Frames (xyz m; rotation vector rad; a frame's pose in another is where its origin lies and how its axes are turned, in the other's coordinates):
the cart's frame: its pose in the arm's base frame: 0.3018 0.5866 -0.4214 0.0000 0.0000 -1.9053
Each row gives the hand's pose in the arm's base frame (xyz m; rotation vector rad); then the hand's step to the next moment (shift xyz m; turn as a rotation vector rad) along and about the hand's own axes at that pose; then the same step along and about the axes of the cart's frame.
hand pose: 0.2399 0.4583 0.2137 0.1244 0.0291 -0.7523
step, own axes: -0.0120 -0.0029 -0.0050 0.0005 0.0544 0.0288
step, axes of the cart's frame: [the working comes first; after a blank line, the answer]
step, axes of the arm's base frame: -0.0107 0.0067 -0.0044 0.0370 0.0355 0.0341

-0.0028 -0.0123 -0.0044 -0.0456 0.0233 0.0341
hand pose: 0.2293 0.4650 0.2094 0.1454 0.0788 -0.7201
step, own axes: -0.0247 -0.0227 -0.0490 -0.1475 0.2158 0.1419
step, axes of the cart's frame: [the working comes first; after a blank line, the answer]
step, axes of the arm's base frame: -0.0346 0.0071 -0.0477 0.0354 0.2335 0.1808

0.0047 -0.0350 -0.0477 -0.2322 -0.0432 0.1808
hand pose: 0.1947 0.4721 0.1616 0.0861 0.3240 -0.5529
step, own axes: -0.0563 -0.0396 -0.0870 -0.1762 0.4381 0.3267
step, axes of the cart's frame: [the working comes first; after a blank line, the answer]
step, axes of the arm's base frame: -0.0903 0.0091 -0.0637 0.1815 0.4058 0.3635

0.0210 -0.0883 -0.0637 -0.4429 0.0382 0.3635
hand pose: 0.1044 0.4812 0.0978 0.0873 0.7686 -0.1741
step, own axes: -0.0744 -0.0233 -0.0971 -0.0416 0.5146 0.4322
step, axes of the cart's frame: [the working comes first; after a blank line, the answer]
step, axes of the arm's base frame: -0.1232 0.0002 -0.0180 0.3629 0.4492 0.3463

0.0403 -0.1164 -0.0180 -0.5434 0.1953 0.3463
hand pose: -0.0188 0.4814 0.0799 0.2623 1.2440 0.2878
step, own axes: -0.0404 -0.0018 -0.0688 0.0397 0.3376 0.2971
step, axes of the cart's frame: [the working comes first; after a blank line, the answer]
step, axes of the arm's base frame: -0.0773 -0.0133 0.0146 0.2707 0.3179 0.1717

0.0380 -0.0687 0.0146 -0.3891 0.1513 0.1717
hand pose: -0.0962 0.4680 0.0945 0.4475 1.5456 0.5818
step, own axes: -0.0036 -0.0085 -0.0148 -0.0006 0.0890 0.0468
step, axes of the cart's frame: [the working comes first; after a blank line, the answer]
step, axes of the arm's base frame: -0.0139 -0.0102 -0.0022 0.0406 0.0742 0.0543

0.0143 -0.0098 -0.0022 -0.0835 0.0140 0.0543
